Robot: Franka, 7 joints.
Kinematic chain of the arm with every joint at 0, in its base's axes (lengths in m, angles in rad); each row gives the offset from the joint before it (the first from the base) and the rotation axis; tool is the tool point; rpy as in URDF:
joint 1: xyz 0 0 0.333 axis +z
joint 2: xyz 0 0 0 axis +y
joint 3: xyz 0 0 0.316 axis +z
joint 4: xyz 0.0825 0 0 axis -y
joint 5: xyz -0.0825 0 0.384 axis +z
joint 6: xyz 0 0 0 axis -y
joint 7: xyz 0.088 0 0 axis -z
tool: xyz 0 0 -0.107 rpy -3.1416 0 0
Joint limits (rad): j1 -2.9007..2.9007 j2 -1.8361..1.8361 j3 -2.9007..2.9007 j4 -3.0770..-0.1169 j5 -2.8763..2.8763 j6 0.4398..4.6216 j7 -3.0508..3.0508
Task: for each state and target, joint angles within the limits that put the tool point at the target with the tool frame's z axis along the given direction. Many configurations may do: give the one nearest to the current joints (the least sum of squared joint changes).
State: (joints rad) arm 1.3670 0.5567 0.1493 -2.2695 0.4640 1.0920 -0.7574
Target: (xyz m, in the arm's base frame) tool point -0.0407 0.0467 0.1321 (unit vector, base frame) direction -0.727 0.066 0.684
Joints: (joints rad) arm 1.2169 0.9509 -0.1795 -2.8840 0.6909 1.1221 -0.7574
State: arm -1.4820 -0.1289 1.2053 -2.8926 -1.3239 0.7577 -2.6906
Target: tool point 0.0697 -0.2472 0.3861 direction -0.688 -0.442 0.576
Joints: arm -1.3937 -0.6828 0.6759 -3.0751 -1.5890 1.3200 -2.6906
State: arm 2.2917 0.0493 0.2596 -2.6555 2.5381 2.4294 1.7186
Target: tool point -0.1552 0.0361 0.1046 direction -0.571 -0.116 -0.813
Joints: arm 2.0388 0.2216 0.6944 -3.0770 2.7665 2.4931 1.7186
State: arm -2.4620 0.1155 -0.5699 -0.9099 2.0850 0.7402 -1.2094
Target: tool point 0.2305 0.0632 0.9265 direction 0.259 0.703 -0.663
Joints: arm -1.7664 -0.7699 0.2781 -1.4153 2.0108 0.4398 -1.2094
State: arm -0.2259 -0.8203 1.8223 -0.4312 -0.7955 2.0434 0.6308
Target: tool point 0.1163 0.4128 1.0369 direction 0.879 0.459 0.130
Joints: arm -0.2540 -0.1924 1.2824 -0.9079 -0.7790 2.2942 0.6308
